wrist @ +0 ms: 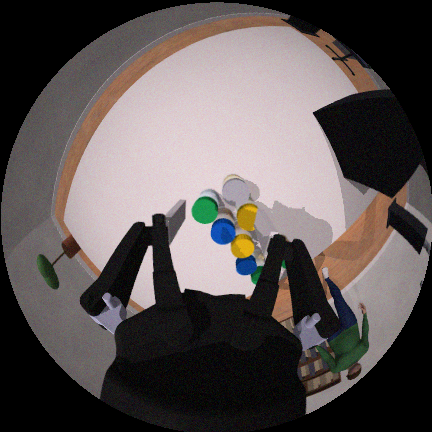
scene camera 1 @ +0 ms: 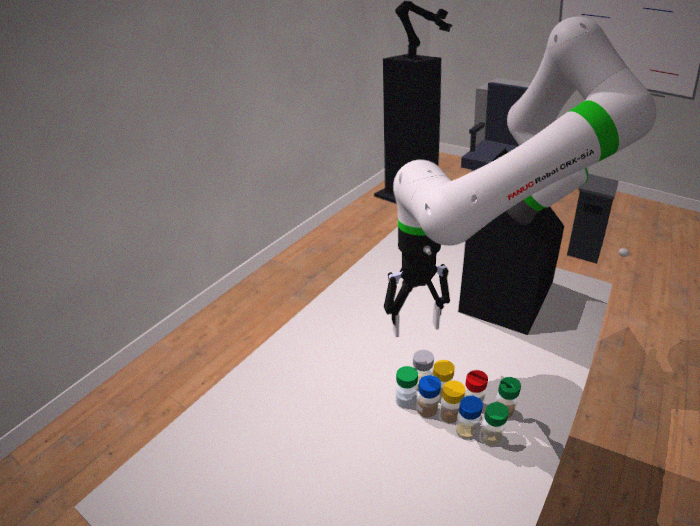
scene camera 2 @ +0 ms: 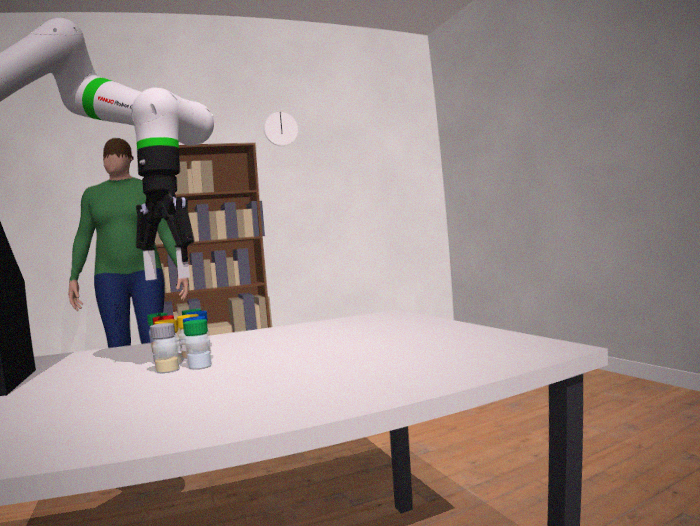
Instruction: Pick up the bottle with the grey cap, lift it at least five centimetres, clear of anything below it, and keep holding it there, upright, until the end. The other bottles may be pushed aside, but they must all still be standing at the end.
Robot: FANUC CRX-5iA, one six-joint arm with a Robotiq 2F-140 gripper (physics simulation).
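Places are measured from the arm's base along level axes (x left, y down, z back), in metres.
Pixels of known places: gripper, fingertip midpoint: [wrist: 220,212] [scene camera 1: 416,329] [scene camera 2: 167,278].
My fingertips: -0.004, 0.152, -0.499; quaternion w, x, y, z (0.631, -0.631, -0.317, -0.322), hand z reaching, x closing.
Observation:
Behind a point stands the place of what it marks, as x, y, z.
The grey-capped bottle [scene camera 1: 423,360] @(0.016, 0.254, -0.486) [scene camera 2: 162,332] @(-0.019, 0.267, -0.478) [wrist: 235,190] @(0.004, 0.254, -0.472) stands upright at the back left corner of the bottle group in scene camera 1. Its body is partly hidden there; scene camera 2 shows the body with a pale yellow fill. A green-capped bottle [scene camera 1: 406,376] @(0.016, 0.254, -0.558) [scene camera 2: 195,328] @(-0.015, 0.266, -0.551) [wrist: 204,210] @(0.010, 0.254, -0.546) and a yellow-capped bottle [scene camera 1: 444,370] @(0.079, 0.254, -0.484) [wrist: 246,217] @(0.066, 0.254, -0.479) stand close beside it. My gripper [scene camera 1: 416,330] @(-0.004, 0.152, -0.499) [scene camera 2: 166,277] @(-0.004, 0.152, -0.499) [wrist: 220,212] @(-0.004, 0.152, -0.499) is open and empty, fingers pointing down. It hangs above the bottles, its fingertips higher than the caps.
A blue-capped bottle [scene camera 1: 429,386] @(0.080, 0.254, -0.551) [wrist: 223,231] @(0.071, 0.254, -0.537), a second yellow-capped one [scene camera 1: 453,391] @(0.135, 0.254, -0.530) [wrist: 242,246] @(0.126, 0.254, -0.518), a red-capped one [scene camera 1: 476,380] @(0.162, 0.253, -0.465), another blue-capped one [scene camera 1: 470,407] @(0.195, 0.254, -0.548) [wrist: 245,265] @(0.184, 0.254, -0.536) and two more green-capped ones [scene camera 1: 496,414] @(0.256, 0.254, -0.531) [scene camera 1: 509,387] @(0.240, 0.254, -0.437) stand upright on the white table [scene camera 1: 254,429] @(-0.219, 0.359, -0.871) [scene camera 2: 367,373] @(-0.218, 0.359, -0.877).

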